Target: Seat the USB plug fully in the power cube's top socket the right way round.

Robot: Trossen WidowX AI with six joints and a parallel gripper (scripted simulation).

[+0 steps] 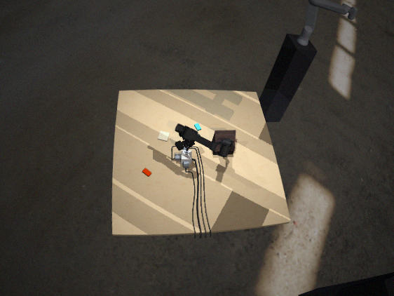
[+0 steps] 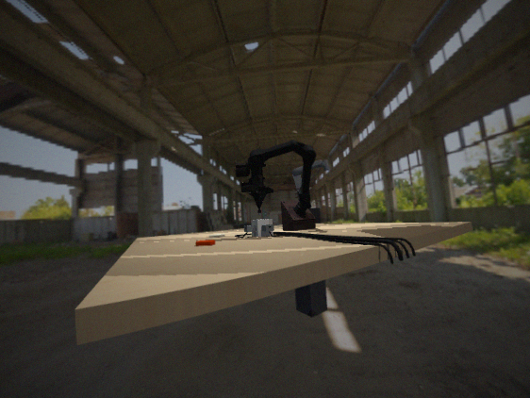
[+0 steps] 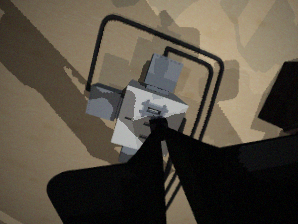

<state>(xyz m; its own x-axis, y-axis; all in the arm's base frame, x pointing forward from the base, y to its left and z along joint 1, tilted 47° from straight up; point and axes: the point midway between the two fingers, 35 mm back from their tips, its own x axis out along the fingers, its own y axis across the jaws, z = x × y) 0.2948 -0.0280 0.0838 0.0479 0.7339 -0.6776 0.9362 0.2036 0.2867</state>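
Right now my gripper tip is 20 mm above the black USB plug. Round my gripper tip: cyan block (270 mm to the right, 140 mm behind, 130 mm below); then orange block (300 mm ahead, 130 mm below, 100 mm to the left); then cream block (210 mm to the right, 150 mm ahead, 130 mm below).
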